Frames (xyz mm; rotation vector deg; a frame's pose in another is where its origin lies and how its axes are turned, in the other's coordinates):
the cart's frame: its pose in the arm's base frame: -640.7 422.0 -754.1 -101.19 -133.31 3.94
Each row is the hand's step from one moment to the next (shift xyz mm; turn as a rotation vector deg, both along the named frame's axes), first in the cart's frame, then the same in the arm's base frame.
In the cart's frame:
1: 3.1 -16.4 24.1 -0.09 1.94 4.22
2: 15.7 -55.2 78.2 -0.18 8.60 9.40
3: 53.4 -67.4 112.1 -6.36 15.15 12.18
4: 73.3 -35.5 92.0 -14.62 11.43 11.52
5: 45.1 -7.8 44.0 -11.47 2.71 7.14
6: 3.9 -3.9 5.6 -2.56 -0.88 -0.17
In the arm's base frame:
1: -21.2 0.7 -20.3 1.01 0.85 -4.45
2: -72.0 7.1 -64.6 6.29 3.10 -10.64
3: -99.9 43.0 -90.1 13.49 -0.73 -15.36
4: -70.8 69.0 -73.0 12.20 -9.72 -15.29
5: -27.7 45.1 -35.0 4.04 -9.54 -9.09
6: -5.8 3.2 -4.2 -0.15 -2.71 -0.06

